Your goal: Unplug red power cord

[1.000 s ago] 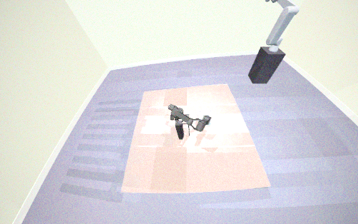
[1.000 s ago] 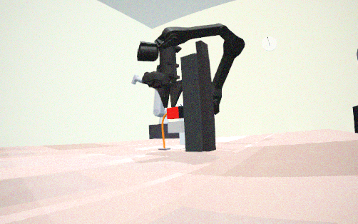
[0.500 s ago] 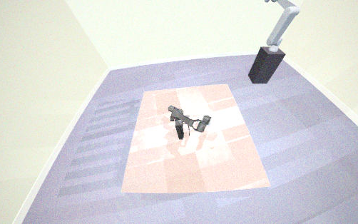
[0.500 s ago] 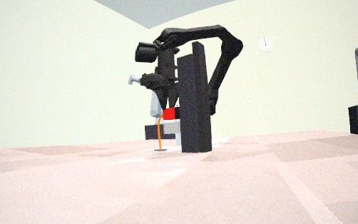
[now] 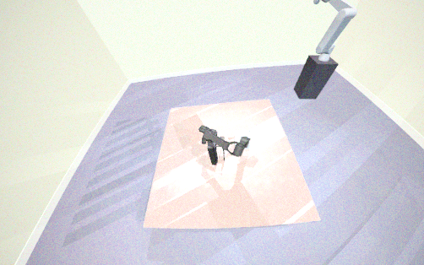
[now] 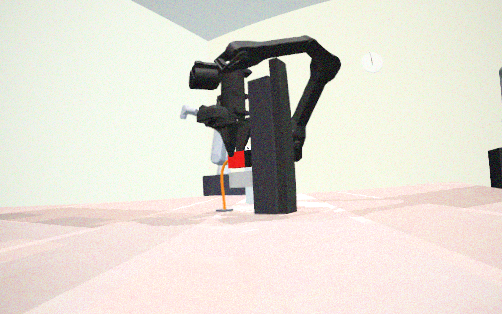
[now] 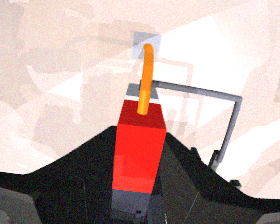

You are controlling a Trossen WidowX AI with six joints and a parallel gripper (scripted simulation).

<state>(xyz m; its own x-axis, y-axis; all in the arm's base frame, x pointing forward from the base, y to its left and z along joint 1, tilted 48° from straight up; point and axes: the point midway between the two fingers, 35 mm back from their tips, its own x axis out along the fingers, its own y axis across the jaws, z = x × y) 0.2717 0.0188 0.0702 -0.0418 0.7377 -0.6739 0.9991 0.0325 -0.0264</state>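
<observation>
The red plug is 3 cm to the left of my gripper tip.
</observation>
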